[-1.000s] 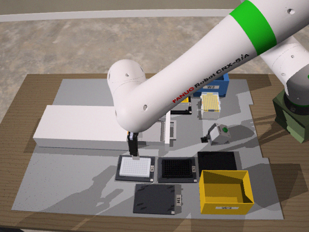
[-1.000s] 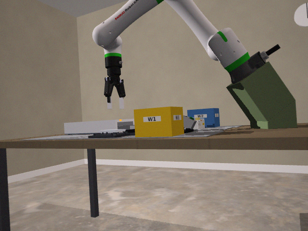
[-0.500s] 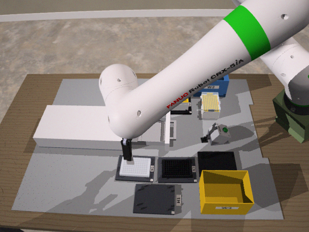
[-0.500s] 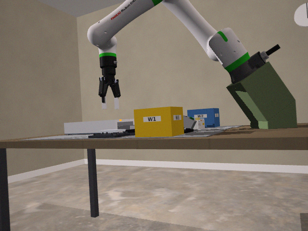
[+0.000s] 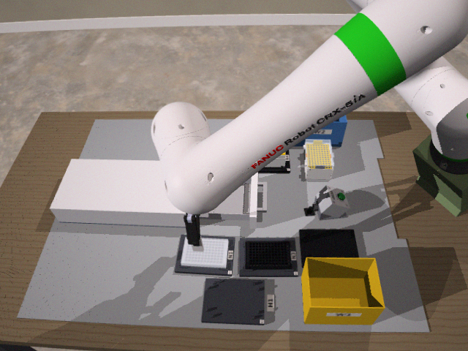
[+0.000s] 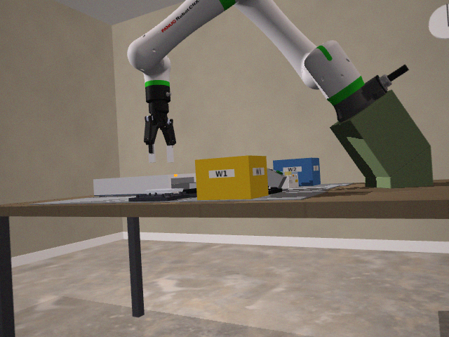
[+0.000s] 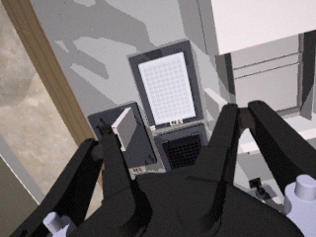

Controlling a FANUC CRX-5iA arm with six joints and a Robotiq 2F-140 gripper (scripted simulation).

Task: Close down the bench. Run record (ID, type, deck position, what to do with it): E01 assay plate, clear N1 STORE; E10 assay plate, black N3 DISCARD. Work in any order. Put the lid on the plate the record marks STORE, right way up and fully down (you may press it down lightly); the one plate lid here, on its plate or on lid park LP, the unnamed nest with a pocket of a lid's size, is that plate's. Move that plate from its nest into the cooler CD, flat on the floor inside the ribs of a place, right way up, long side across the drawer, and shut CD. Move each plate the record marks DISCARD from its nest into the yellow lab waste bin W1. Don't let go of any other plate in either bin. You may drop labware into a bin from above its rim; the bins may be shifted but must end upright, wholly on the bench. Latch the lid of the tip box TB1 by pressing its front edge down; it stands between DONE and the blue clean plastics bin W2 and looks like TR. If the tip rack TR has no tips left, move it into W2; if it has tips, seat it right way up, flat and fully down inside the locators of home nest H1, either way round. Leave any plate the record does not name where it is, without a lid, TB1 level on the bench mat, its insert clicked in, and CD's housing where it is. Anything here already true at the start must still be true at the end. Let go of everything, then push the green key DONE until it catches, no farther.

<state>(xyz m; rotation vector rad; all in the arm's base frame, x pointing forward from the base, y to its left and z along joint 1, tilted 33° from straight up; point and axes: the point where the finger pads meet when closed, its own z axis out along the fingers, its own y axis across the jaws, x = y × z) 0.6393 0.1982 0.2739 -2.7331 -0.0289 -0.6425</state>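
The nest N1 lies 150 mm below my hand. The rest, counted from my hand: black plate: 180 mm behind, 20 mm to the right, 130 mm below; cooler drawer: 190 mm to the right, 130 mm below; home nest H1: 110 mm behind, 120 mm to the left, 150 mm below.
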